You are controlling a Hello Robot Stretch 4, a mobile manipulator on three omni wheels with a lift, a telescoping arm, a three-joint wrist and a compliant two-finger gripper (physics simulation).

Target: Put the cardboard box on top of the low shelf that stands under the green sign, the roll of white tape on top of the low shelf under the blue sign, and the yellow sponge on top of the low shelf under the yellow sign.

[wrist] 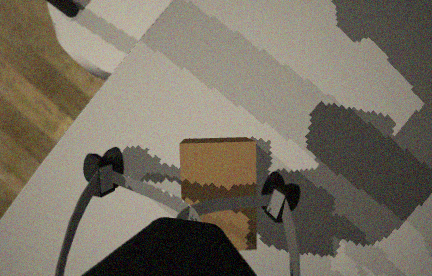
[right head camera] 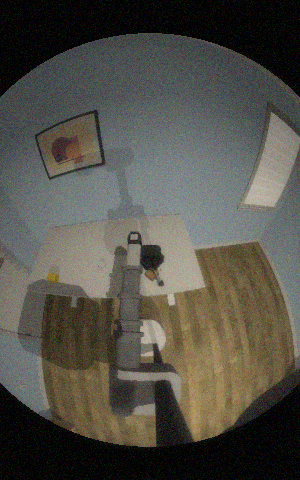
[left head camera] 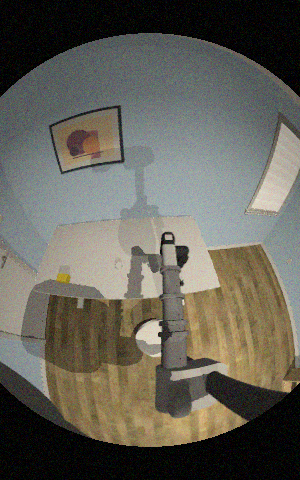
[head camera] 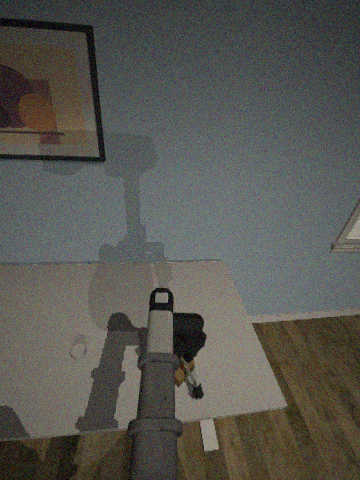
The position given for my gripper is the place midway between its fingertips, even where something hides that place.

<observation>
I see my gripper (wrist: 194,176), a cardboard box (wrist: 211,168), a framed picture (head camera: 57,107) and a white table (head camera: 105,306).
The framed picture also shows in the right head camera view (right head camera: 72,144) and in the left head camera view (left head camera: 94,137). The white table also shows in the wrist view (wrist: 331,100), in the right head camera view (right head camera: 73,252) and in the left head camera view (left head camera: 87,251).
</observation>
